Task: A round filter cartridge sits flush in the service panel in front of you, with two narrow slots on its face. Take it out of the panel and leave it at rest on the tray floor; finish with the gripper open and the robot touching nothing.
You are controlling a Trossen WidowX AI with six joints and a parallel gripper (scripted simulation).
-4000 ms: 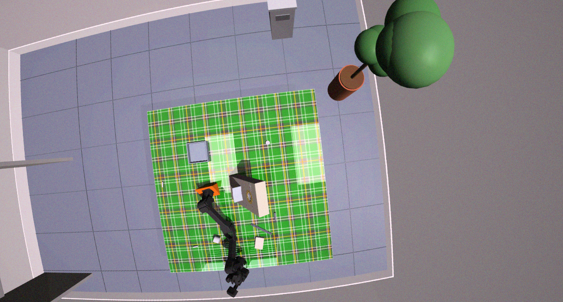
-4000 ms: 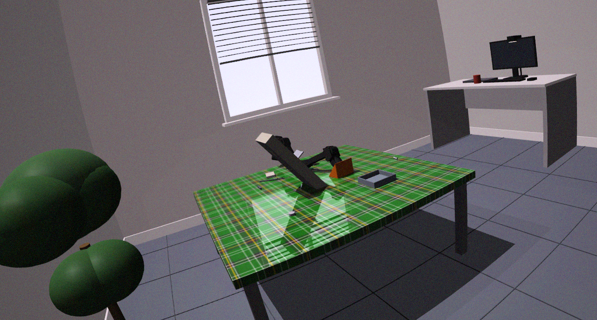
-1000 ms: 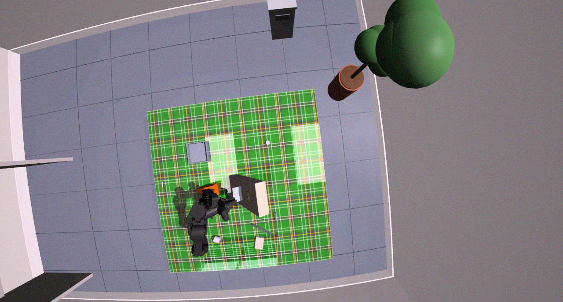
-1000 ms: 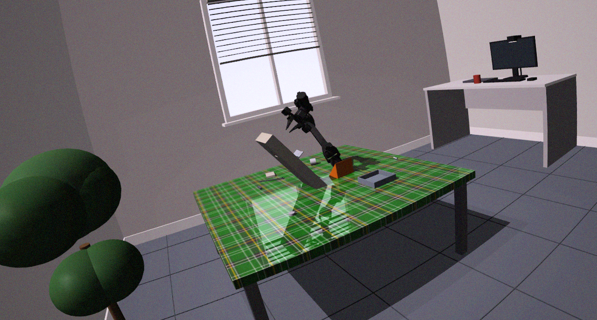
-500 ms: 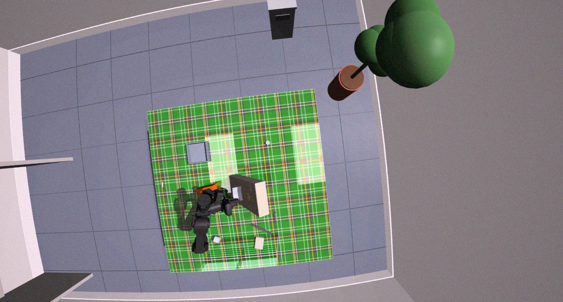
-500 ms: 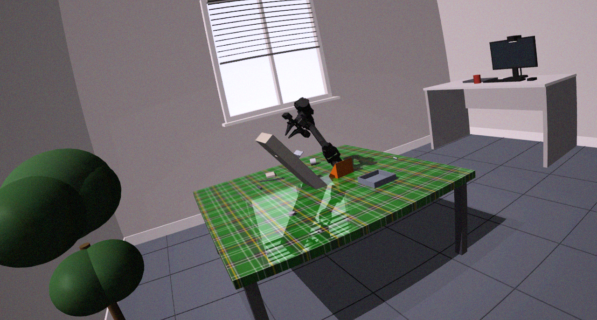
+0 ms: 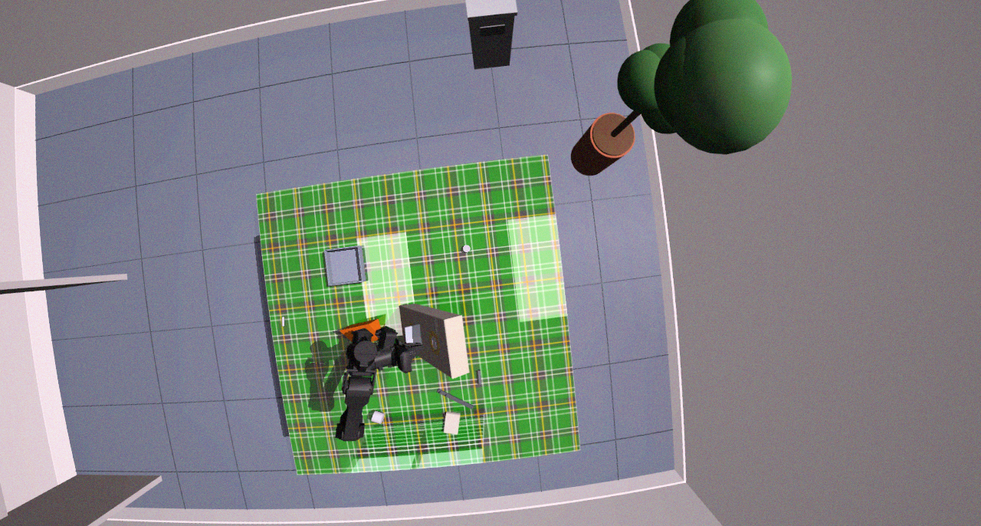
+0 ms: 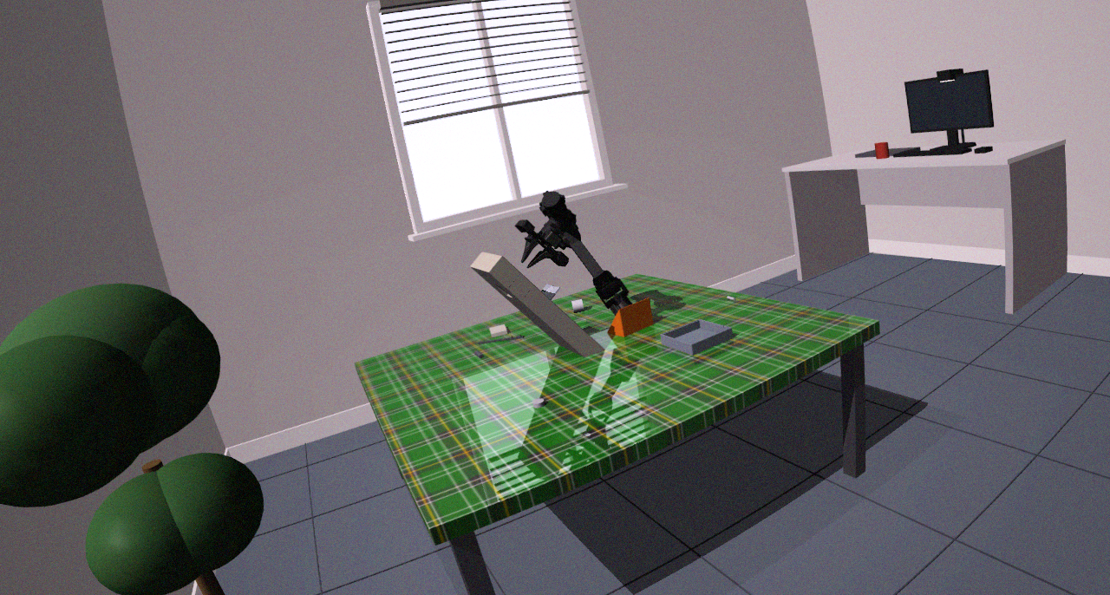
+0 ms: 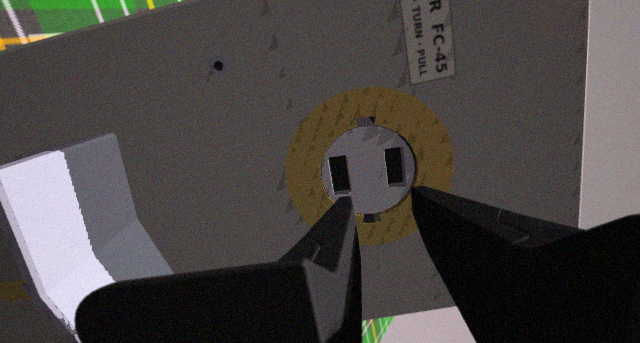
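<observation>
The round filter cartridge lies 4 cm ahead of my gripper tip, 1 cm to the right of it and 3 cm below it. Also, from my gripper tip: grey tray (31 cm behind, 34 cm to the left, 29 cm below).
</observation>
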